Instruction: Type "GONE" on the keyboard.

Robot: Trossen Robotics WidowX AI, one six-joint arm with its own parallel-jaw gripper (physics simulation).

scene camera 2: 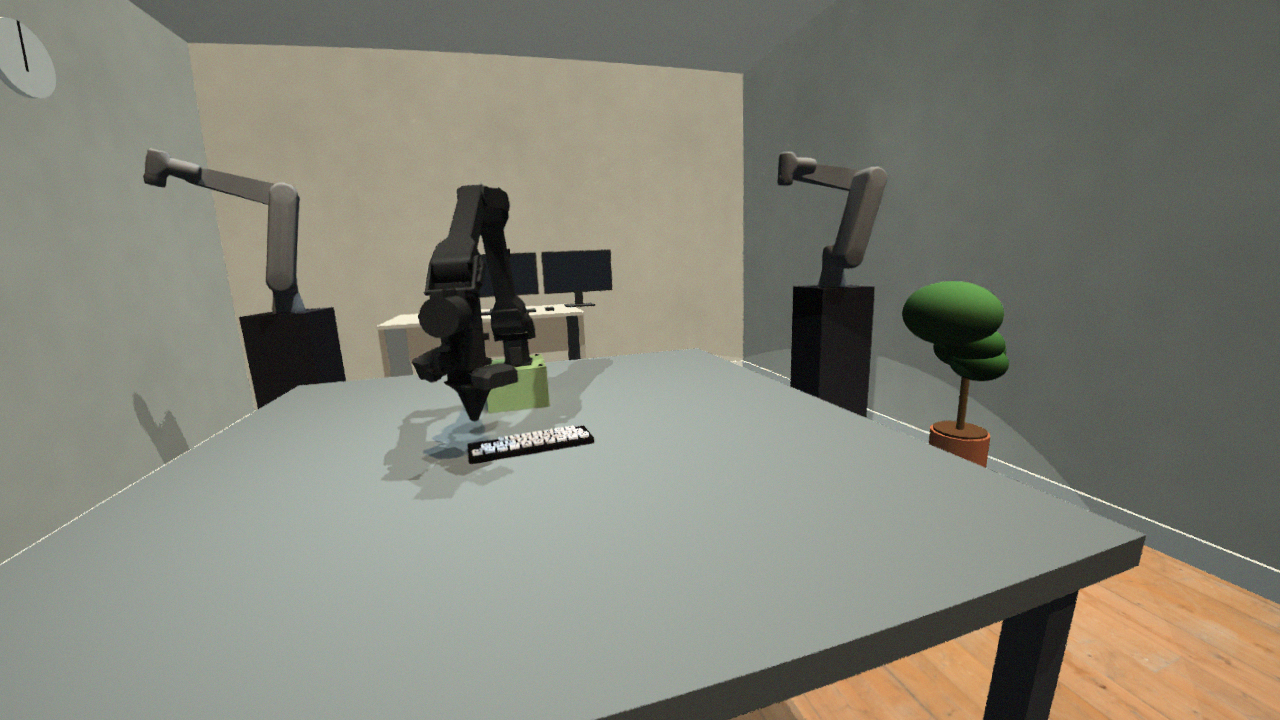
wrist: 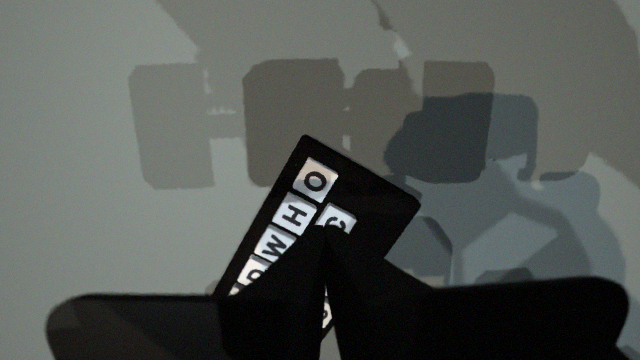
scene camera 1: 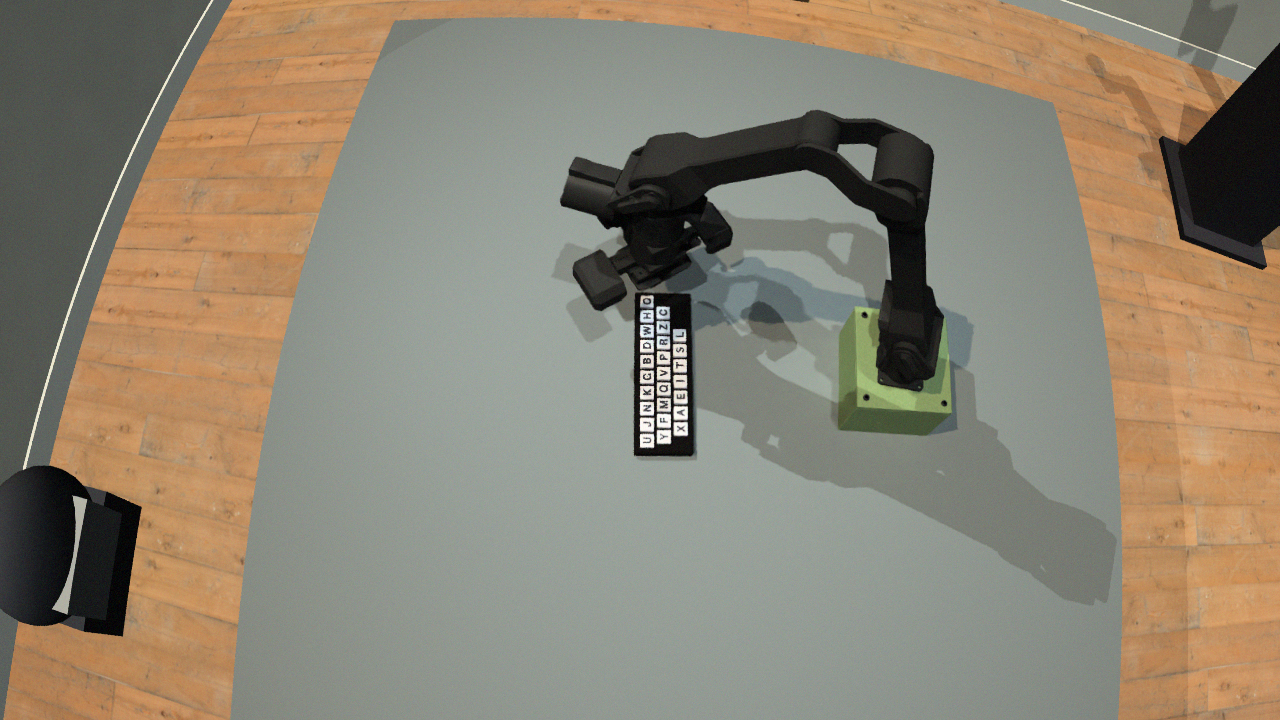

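Where they show: gripper, between the fingertips: [scene camera 2: 474, 420] [wrist: 323, 237] [scene camera 1: 650, 284]; arm's base, origin of its link: [scene camera 2: 518, 363] [scene camera 1: 901, 364].
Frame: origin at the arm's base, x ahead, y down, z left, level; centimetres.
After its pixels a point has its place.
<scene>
The black keyboard [scene camera 1: 679, 308] @[x 29.1, y 8.4, z -5.4 cm] [scene camera 2: 530, 440] @[x 30.4, y 8.1, z 3.4 cm] [wrist: 375, 210] @[x 29.8, y 8.4, z -6.1 cm] with white letter keys lies flat on the table. The O key [scene camera 1: 647, 301] @[x 33.3, y 7.9, z -5.3 cm] [wrist: 315, 180] @[x 33.4, y 7.9, z -5.4 cm] is at its top end in scene camera 1. In that view the G key [scene camera 1: 646, 376] @[x 31.5, y 7.9, z 4.8 cm] and N key [scene camera 1: 646, 408] @[x 30.8, y 7.9, z 8.9 cm] are lower in the same column, and the E key [scene camera 1: 681, 395] @[x 26.8, y 7.9, z 6.4 cm] is in the right column. My gripper [scene camera 2: 474, 419] @[x 33.1, y 2.6, z -5.2 cm] [wrist: 323, 237] @[x 33.1, y 2.6, z -5.2 cm] is shut and empty, with its tips above the table near the O end. In the wrist view the tips overlap the C key [wrist: 338, 217] @[x 31.2, y 7.9, z -4.7 cm] and the fingers hide many keys.
The arm's green base block [scene camera 1: 895, 419] @[x -0.9, y 3.6, z 6.1 cm] [scene camera 2: 519, 389] @[x 6.3, y 4.8, z 0.3 cm] stands right of the keyboard in scene camera 1. Arm shadows cross the grey table [scene camera 1: 447, 537] @[x 52.0, y 9.6, z 30.5 cm] [scene camera 2: 358, 573] @[x 62.5, y 9.5, z -14.1 cm]. Beyond the table are two grey arms on black stands, a desk with monitors [scene camera 2: 576, 271] and a potted plant [scene camera 2: 953, 313].
</scene>
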